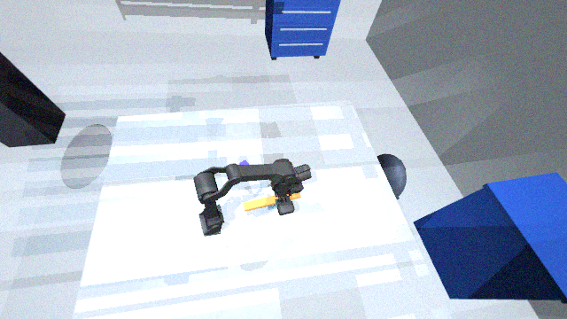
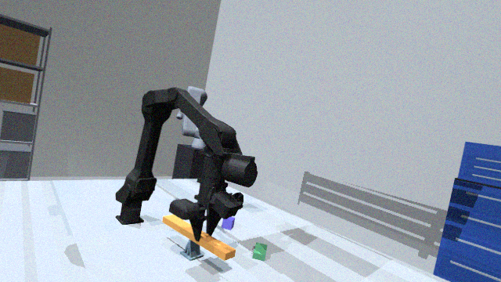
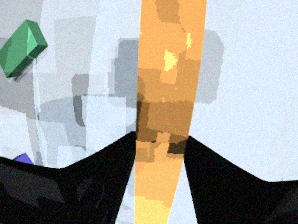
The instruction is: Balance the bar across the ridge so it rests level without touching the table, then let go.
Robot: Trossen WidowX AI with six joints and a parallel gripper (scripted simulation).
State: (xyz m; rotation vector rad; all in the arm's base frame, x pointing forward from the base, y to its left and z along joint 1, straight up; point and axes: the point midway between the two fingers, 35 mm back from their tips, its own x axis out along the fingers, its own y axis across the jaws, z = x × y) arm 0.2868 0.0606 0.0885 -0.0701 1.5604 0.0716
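The bar lies 3 cm behind my gripper tip. Also, from my gripper tip: green cube: 5 cm ahead, 17 cm to the left, 5 cm below; then purple cube: 13 cm behind, 20 cm to the left, 4 cm below.
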